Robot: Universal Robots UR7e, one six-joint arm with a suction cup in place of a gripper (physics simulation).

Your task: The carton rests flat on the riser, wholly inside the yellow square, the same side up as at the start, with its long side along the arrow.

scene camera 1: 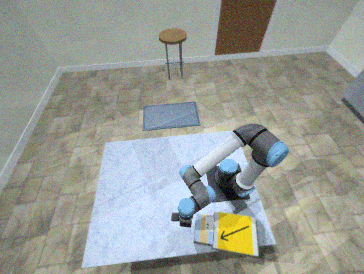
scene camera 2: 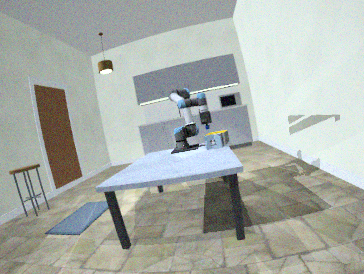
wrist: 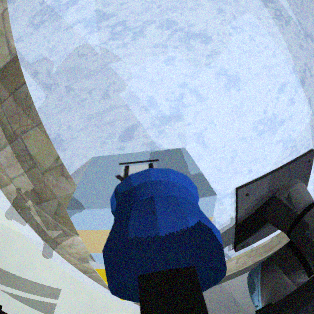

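Observation:
The carton [scene camera 1: 204, 230] [scene camera 2: 214, 142] [wrist: 100, 181] is pale blue-grey with a tan stripe and black upright-marking arrows on one side. It stands upright on the table, against or close to the end of the riser [scene camera 1: 257, 236], outside the yellow square [scene camera 1: 235, 245]. Its long side lies across the black arrow [scene camera 1: 235, 232]. My blue suction cup [scene camera 2: 207, 127] [wrist: 155, 187] points down above the carton's near end, with a small gap below it in scene camera 2, and carries nothing. The cup's tip is hidden under the wrist in scene camera 1.
The pale blue table [scene camera 1: 135, 195] [scene camera 2: 170, 167] bears the arm's dark base plate [wrist: 270, 200], beside the riser. A stool [scene camera 1: 172, 36] [scene camera 2: 25, 169] and a blue floor mat [scene camera 1: 171, 116] [scene camera 2: 77, 218] are away from the table. Grey kitchen cabinets [scene camera 2: 185, 80] stand behind.

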